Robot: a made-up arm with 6 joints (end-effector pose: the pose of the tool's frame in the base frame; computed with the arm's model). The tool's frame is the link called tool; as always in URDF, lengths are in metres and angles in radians. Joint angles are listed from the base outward.
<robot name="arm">
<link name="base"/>
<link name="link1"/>
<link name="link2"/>
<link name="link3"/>
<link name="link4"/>
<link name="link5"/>
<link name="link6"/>
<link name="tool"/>
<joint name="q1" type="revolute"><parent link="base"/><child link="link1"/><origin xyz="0.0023 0.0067 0.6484" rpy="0 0 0"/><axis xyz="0 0 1"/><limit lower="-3.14" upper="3.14" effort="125" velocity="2.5"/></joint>
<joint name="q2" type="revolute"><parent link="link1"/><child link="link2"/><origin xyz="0.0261 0.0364 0.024" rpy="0 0 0"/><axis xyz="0 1 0"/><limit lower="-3.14" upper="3.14" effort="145" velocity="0.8"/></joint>
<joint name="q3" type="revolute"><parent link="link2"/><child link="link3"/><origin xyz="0.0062 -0.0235 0.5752" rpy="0 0 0"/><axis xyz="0 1 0"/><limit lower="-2.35" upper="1.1" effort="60" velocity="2.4"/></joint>
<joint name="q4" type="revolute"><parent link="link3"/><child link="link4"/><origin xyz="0.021 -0.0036 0.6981" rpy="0 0 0"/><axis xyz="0 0 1"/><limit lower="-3.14" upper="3.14" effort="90" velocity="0.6"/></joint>
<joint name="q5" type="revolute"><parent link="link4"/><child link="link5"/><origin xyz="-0.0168 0.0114 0.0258" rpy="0 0 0"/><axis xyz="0 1 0"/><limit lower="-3.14" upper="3.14" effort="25" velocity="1.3"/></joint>
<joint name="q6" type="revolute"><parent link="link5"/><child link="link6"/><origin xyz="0.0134 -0.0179 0.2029" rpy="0 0 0"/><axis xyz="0 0 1"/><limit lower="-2.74" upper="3.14" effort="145" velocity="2.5"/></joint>
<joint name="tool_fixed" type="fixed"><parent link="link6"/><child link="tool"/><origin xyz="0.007 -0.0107 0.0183" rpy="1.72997 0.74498 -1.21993"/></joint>
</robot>
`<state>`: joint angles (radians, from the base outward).
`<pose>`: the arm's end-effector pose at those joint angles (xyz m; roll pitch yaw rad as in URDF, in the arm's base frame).
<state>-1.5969 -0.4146 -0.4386 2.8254 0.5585 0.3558</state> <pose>0.0869 0.9406 1.7253 -0.0307 0.4623 -0.9415</pose>
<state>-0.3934 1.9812 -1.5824 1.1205 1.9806 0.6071</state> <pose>0.8851 -0.1834 0.9599 -1.2436 0.2647 -2.0721</pose>
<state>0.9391 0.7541 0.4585 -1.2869 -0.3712 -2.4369</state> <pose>0.6845 1.1094 1.4217 -3.0761 0.5664 -2.7477</pose>
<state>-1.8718 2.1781 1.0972 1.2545 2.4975 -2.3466</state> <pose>0.0074 -0.3738 -0.1945 1.2408 1.3208 -0.8073</pose>
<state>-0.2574 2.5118 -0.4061 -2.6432 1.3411 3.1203</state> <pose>1.0414 -0.3601 -0.0561 0.2493 1.0456 -2.8316</pose>
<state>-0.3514 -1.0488 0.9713 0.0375 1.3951 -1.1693</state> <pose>-0.2842 0.1115 1.7360 0.9485 -0.3589 -2.8906</pose>
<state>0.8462 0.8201 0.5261 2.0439 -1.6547 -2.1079</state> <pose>0.9262 0.7505 1.0855 -0.2198 -0.3020 -2.9659</pose>
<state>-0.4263 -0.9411 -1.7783 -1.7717 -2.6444 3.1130</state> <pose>-0.5795 0.4181 0.5511 1.9539 0.2069 -2.8326</pose>
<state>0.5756 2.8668 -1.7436 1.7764 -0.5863 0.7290</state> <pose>0.9241 0.4809 0.4671 -3.1297 0.2286 2.2697</pose>
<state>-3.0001 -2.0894 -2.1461 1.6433 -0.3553 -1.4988</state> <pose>-0.3383 0.0391 -0.0724 -0.3887 -0.1064 0.5225</pose>
